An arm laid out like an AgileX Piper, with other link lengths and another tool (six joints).
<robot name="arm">
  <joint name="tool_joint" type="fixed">
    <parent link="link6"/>
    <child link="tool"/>
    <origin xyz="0.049 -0.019 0.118" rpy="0 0.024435 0.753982"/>
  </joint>
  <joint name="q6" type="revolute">
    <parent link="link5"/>
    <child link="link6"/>
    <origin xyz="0 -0.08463 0" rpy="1.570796 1.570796 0"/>
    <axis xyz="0 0 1"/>
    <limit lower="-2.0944" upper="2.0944"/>
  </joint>
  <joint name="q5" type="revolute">
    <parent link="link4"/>
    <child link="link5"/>
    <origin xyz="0 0 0" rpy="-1.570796 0 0"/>
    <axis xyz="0 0 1"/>
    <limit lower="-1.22" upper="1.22"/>
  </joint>
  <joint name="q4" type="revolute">
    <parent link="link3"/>
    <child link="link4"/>
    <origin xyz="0.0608 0.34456 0" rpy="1.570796 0 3.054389"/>
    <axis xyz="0 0 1"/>
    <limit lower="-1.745" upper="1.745"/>
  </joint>
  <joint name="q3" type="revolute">
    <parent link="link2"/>
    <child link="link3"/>
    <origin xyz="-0.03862 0.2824 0" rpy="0 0 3.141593"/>
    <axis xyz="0 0 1"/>
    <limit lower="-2.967" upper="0"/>
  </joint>
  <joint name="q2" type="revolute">
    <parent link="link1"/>
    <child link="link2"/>
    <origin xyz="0 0 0" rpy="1.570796 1.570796 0"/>
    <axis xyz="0 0 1"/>
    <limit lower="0" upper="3.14"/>
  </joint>
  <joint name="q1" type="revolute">
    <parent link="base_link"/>
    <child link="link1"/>
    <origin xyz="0 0 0.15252" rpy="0 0 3.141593"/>
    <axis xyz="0 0 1"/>
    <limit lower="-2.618" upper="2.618"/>
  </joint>
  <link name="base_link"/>
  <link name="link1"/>
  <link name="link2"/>
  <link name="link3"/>
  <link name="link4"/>
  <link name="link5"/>
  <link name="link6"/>
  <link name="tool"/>
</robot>
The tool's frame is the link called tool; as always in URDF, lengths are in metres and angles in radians.
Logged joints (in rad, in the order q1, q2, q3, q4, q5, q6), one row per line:
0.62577, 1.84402, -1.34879, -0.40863, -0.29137, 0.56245
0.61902, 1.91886, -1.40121, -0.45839, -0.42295, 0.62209
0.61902, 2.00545, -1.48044, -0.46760, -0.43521, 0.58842
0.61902, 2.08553, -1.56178, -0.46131, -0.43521, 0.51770
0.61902, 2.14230, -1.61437, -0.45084, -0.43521, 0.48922
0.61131, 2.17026, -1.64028, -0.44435, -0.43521, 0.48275
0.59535, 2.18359, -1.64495, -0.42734, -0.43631, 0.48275
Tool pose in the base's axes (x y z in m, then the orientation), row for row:
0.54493, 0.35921, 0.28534, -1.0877, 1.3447, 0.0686
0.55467, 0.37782, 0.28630, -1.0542, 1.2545, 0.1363
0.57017, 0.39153, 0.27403, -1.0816, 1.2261, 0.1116
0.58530, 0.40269, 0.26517, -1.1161, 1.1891, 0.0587
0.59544, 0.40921, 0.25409, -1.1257, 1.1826, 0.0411
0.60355, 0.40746, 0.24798, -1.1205, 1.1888, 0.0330
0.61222, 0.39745, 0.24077, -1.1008, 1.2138, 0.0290
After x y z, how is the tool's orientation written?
As a rotation vector, in radians.
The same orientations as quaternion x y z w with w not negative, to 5 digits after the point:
-0.47846, 0.59151, 0.03018, 0.64830
-0.46970, 0.55894, 0.06073, 0.68065
-0.48228, 0.54672, 0.04976, 0.68266
-0.49816, 0.53074, 0.02620, 0.68518
-0.50235, 0.52774, 0.01834, 0.68469
-0.49997, 0.53045, 0.01472, 0.68442
-0.49084, 0.54122, 0.01293, 0.68263

